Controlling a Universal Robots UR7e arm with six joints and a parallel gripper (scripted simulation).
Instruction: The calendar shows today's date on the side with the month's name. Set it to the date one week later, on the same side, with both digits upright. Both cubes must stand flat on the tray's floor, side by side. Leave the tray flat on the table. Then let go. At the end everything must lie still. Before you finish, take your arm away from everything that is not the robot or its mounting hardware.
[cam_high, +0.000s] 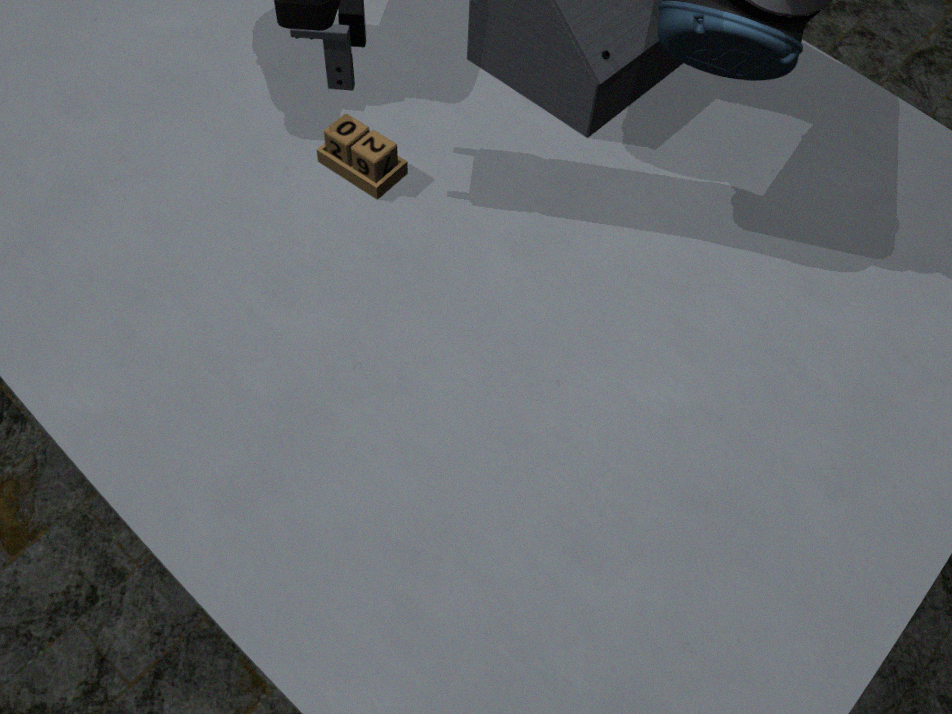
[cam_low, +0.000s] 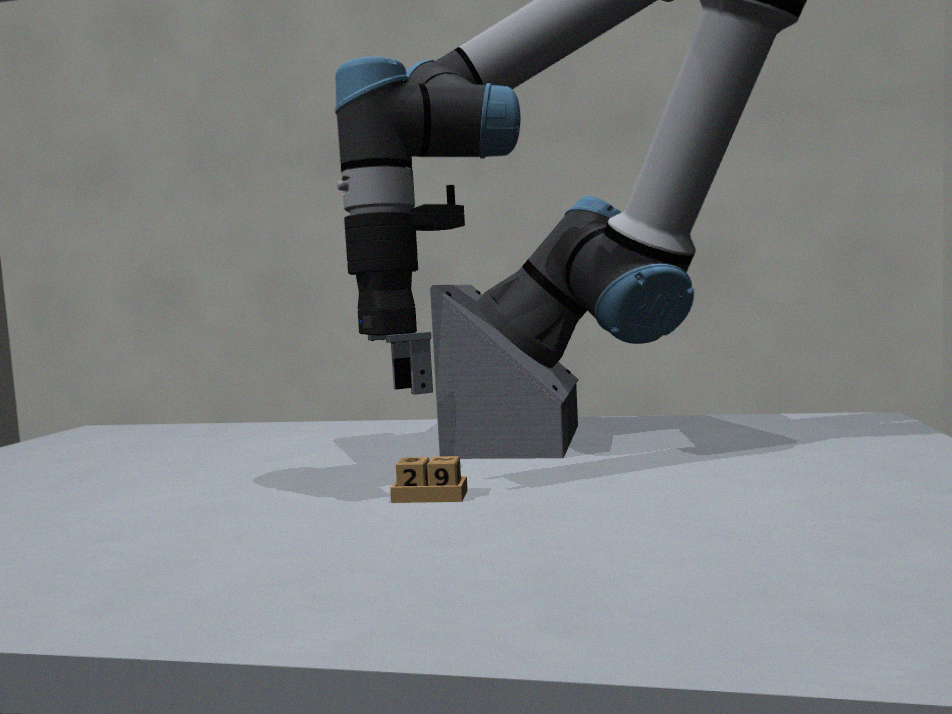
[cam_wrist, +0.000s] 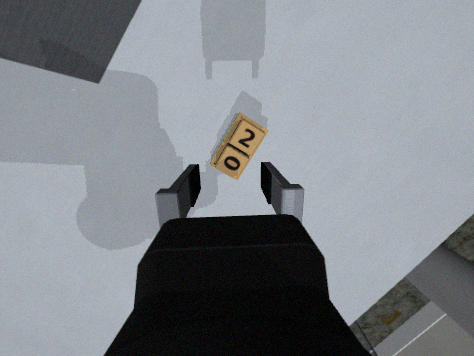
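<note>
My gripper is now 1 cm to the right of the wooden tray and 13 cm above it.
</note>
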